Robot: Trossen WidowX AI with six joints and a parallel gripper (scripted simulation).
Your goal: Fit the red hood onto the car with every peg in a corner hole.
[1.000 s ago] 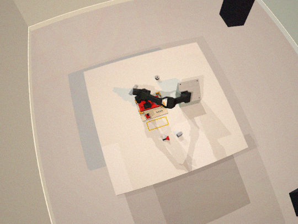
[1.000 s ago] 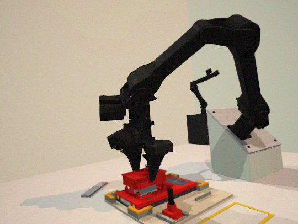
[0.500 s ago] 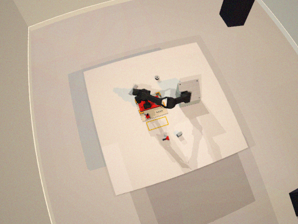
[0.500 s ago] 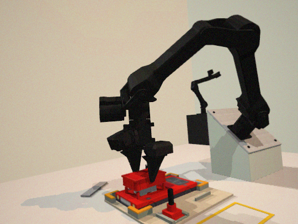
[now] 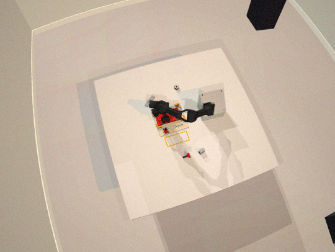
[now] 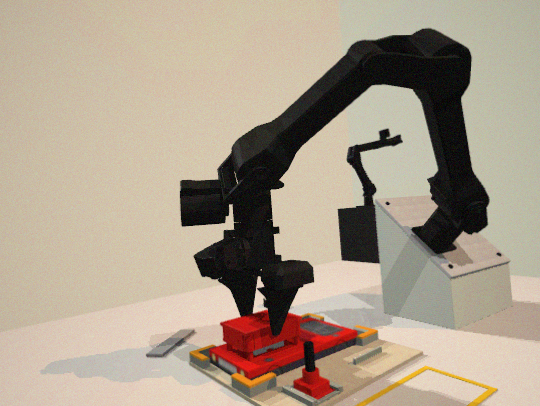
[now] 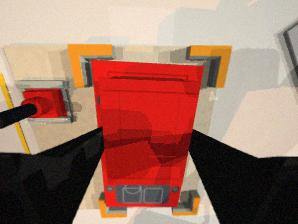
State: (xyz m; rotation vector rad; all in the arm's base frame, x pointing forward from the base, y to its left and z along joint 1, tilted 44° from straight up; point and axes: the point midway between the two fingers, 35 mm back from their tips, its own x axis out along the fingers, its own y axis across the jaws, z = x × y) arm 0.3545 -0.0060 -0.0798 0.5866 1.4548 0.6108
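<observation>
The grey engine block is 3 cm below my gripper tip and 1 cm to the left of it. The rest, counted from my gripper tip: red hood right at my gripper tip; grey flat bar 19 cm to the right, 6 cm ahead, 5 cm below; dark ring 25 cm to the right, 20 cm behind, 4 cm below.
</observation>
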